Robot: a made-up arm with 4 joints.
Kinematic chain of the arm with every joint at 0, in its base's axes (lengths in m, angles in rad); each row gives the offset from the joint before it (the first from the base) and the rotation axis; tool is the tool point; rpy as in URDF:
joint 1: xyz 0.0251 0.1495 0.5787 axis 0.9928 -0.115 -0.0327
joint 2: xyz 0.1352 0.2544 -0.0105 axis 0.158 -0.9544 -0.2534
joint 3: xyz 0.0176 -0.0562 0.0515 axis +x
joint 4: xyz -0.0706 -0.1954 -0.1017 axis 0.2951 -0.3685 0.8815
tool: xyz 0.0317 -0.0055 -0.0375 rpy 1.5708 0 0
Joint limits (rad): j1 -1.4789..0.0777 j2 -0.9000..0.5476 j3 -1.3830..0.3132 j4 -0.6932..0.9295
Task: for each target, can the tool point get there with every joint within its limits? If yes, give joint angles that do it. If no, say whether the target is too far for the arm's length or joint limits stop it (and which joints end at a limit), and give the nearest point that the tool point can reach.
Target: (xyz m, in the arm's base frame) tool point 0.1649 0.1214 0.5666
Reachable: yes | joints -0.7256 -0.4277 -0.2685 0.3337
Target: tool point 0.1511 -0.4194 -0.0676
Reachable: no: too far | nearest point 0.1551 0.0069 0.4266 | short by 0.653 m
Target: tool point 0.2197 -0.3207 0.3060
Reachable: no: joint limits stop it (at a limit: joint 2, joint 3, joint 4) | nearest point 0.1521 -0.0333 0.4745 | short by 0.340 m
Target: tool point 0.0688 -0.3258 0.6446
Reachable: no: joint limits stop it (at a limit: joint 1, joint 3, joint 4) | nearest point 0.1303 -0.0364 0.5029 | short by 0.328 m
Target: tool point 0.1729 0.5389 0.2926
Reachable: no: joint limits stop it (at a limit: joint 1, joint 3, joint 4) | nearest point 0.2376 0.3795 0.5403 | short by 0.302 m
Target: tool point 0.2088 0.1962 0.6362
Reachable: yes | joints -0.6535 -0.4016 -0.7934 0.7450
